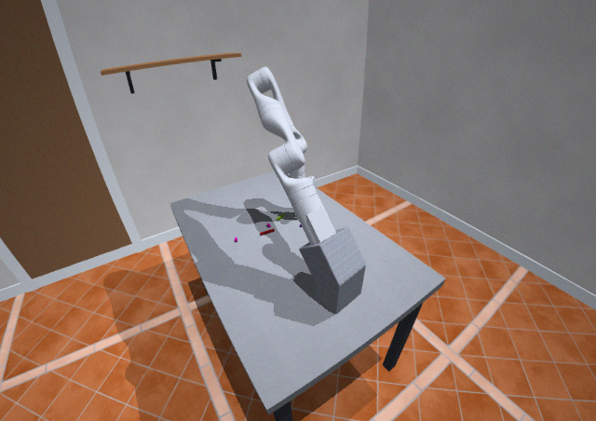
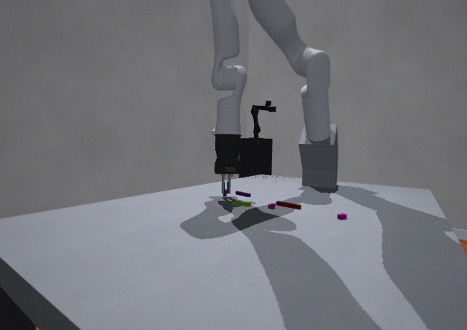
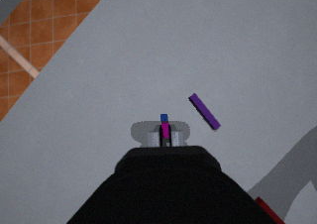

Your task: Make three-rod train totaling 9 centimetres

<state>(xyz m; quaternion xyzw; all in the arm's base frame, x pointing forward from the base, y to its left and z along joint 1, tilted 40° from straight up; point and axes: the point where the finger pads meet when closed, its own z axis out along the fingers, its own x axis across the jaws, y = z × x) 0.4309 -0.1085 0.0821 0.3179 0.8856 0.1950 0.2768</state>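
Right now my hand is 30 mm above the blue rod, 20 mm to the left of it and 10 mm past it. Also, from my hand: purple rod: 60 mm behind, 30 mm below, 10 mm to the left; lime rod: 110 mm to the left, 40 mm ahead, 30 mm below; red rod: 200 mm to the left, 50 mm behind, 30 mm below.
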